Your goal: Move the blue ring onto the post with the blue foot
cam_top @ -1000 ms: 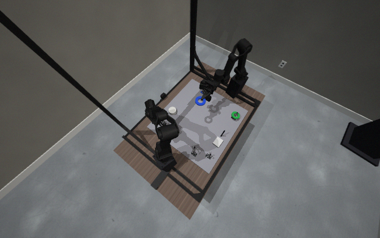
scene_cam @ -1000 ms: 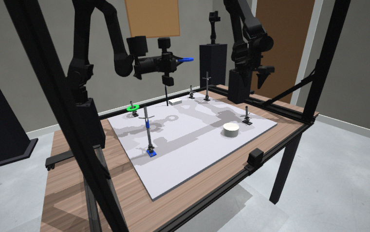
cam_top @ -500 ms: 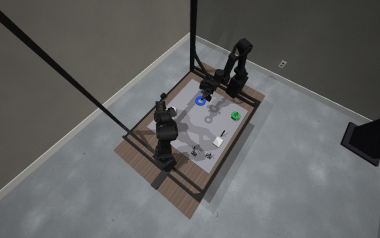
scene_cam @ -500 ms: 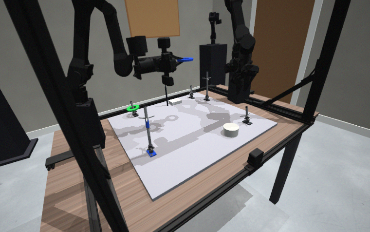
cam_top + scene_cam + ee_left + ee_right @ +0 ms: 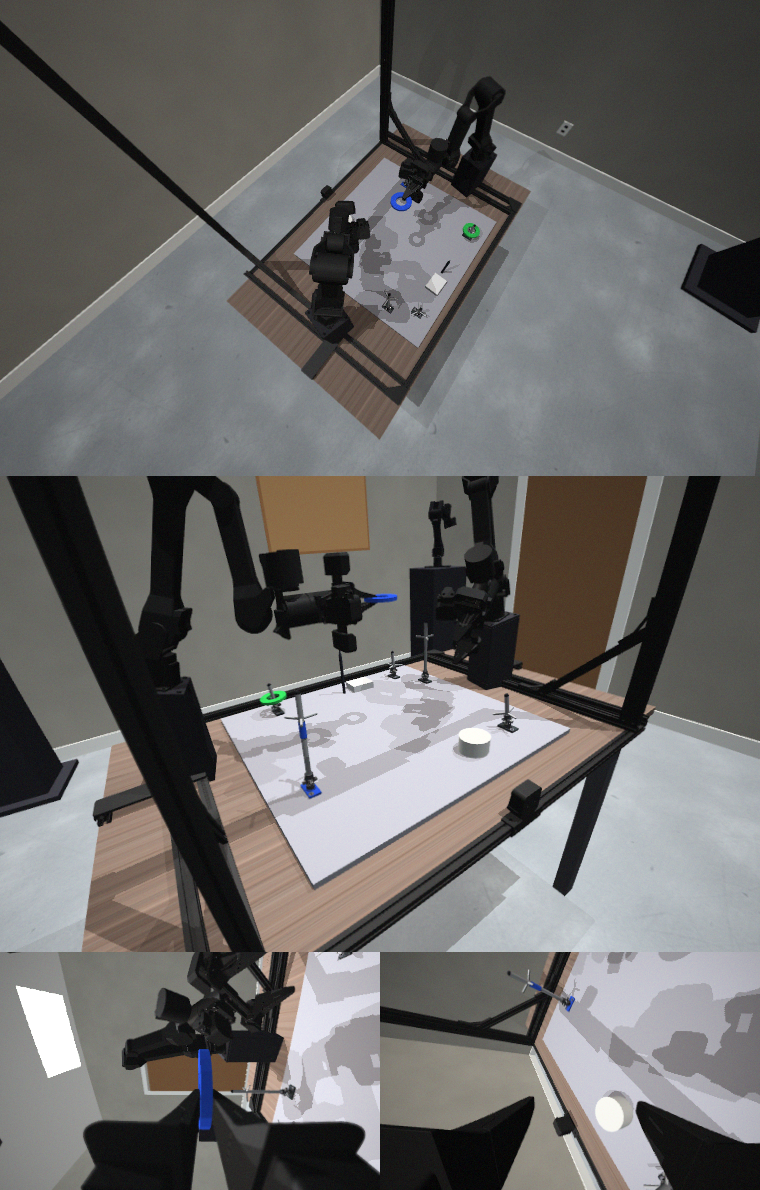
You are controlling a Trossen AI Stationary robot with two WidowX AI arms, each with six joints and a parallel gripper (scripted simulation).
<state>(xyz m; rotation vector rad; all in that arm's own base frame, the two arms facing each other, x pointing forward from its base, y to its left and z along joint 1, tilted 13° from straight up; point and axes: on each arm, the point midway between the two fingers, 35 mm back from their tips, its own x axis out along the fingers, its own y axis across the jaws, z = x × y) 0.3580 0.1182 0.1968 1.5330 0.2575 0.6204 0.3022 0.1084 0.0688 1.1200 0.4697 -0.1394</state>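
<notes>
The blue ring lies 110 mm ahead of my right hand, 130 mm to the left of it and 90 mm above it. From my right hand the other things lie so: white block: 350 mm ahead, 90 mm to the left, 200 mm below; short post: 80 mm behind, 80 mm to the right, 150 mm below; black pen: 340 mm ahead, 150 mm to the left, 110 mm below.
The blue ring is 5 cm to the right of my left hand. From my left hand the other things lie so: white block (29 cm below, 25 cm ahead, 9 cm to the right); short post (26 cm to the right, 25 cm below, 19 cm behind); black pen (24 cm ahead, 20 cm below, 3 cm to the right).
</notes>
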